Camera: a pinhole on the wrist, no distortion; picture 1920 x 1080 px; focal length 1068.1 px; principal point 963.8 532.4 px. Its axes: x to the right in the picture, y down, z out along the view. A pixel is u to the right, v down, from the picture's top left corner.
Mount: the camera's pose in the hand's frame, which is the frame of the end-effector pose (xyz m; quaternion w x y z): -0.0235 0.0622 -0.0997 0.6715 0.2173 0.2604 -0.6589
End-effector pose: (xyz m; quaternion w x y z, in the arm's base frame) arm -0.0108 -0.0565 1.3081 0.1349 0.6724 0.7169 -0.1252
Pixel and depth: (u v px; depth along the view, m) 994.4 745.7 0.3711
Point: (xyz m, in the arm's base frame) -0.1893 -0.0626 1.1174
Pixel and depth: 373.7 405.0 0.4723
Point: -0.0354 -0.2606 0.9222
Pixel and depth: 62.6 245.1 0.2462
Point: 0.0628 -0.2019 1.1246
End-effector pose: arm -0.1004 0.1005 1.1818 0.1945 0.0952 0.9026 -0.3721
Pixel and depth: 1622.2 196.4 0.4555
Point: -0.0945 -0.2764 1.4737
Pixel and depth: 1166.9 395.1 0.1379
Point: -0.0881 0.0736 1.2309
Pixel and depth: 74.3 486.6 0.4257
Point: 0.0596 -0.1763 0.8521
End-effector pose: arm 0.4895 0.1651 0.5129 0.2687 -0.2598 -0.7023 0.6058
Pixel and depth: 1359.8 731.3 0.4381
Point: 0.3248 0.0870 0.8375
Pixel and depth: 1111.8 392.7 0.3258
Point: 0.4289 0.0213 0.6743
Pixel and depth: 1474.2 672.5 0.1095
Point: 0.5236 0.1924 0.5655
